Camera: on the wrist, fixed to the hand. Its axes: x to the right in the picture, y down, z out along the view.
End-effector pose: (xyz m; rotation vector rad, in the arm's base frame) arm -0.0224 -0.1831 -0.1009 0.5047 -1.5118 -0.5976
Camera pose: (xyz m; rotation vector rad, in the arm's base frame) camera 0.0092 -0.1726 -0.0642 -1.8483 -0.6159 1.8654
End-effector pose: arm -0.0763 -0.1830 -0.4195 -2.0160 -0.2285 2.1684
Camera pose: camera -0.0479 -0.2109 -0.4489 0.0747 -1.5268 -0.1783
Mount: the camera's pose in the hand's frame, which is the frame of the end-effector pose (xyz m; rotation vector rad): 0.0202 0.0333 -0.0306 -0.0604 0.0791 -3.0737
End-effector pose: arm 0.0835 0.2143 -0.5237 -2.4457 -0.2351 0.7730
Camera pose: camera 0.1176 0.1791 -0.5312 0.1191 -2.4440 -0.7890
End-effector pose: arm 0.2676 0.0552 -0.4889 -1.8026 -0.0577 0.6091
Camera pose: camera 0.2894 0.0242 -0.5208 -0.0513 -2.0572 -1.5974
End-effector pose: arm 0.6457 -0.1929 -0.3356 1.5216 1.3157 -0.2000
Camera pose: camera 0.6651 -0.1512 -0.3172 1.6208 -2.0204 1.5252
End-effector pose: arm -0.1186 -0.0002 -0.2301 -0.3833 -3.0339 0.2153
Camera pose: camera -0.1272 0.0408 -0.2037 2.9101 -0.4685 -0.1728
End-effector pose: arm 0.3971 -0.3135 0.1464 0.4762 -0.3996 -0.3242
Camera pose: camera 0.4351 -0.2819 0.1441 -0.5527 -0.7425 2.7539
